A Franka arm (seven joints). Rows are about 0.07 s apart.
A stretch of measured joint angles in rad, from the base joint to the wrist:
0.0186 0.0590 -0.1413 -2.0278 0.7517 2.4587 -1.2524
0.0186 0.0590 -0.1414 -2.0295 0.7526 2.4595 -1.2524
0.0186 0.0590 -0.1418 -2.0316 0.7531 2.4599 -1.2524
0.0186 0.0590 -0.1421 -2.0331 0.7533 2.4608 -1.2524
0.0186 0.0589 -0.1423 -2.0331 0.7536 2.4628 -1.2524
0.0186 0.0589 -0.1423 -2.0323 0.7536 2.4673 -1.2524
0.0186 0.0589 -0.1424 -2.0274 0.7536 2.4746 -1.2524
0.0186 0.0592 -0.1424 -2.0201 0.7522 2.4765 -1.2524
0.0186 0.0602 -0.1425 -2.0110 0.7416 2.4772 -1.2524
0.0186 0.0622 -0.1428 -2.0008 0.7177 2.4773 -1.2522
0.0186 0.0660 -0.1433 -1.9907 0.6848 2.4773 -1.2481
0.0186 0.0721 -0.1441 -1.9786 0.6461 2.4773 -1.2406
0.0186 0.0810 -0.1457 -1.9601 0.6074 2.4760 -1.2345
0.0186 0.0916 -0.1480 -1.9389 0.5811 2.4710 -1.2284
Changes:
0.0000 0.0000 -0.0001 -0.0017 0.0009 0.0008 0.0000
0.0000 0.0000 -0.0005 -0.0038 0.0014 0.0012 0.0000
0.0000 0.0000 -0.0008 -0.0053 0.0016 0.0021 0.0000
0.0000 -0.0001 -0.0010 -0.0053 0.0019 0.0041 0.0000
0.0000 -0.0001 -0.0010 -0.0045 0.0019 0.0086 0.0000
0.0000 -0.0001 -0.0011 0.0004 0.0019 0.0159 0.0000
0.0000 0.0002 -0.0011 0.0077 0.0005 0.0178 0.0000
0.0000 0.0012 -0.0012 0.0168 -0.0101 0.0185 0.0000
0.0000 0.0032 -0.0015 0.0270 -0.0340 0.0186 0.0002
0.0000 0.0070 -0.0020 0.0371 -0.0669 0.0186 0.0043
0.0000 0.0131 -0.0028 0.0492 -0.1056 0.0186 0.0118
0.0000 0.0220 -0.0044 0.0677 -0.1443 0.0173 0.0179
0.0000 0.0326 -0.0067 0.0889 -0.1706 0.0123 0.0240

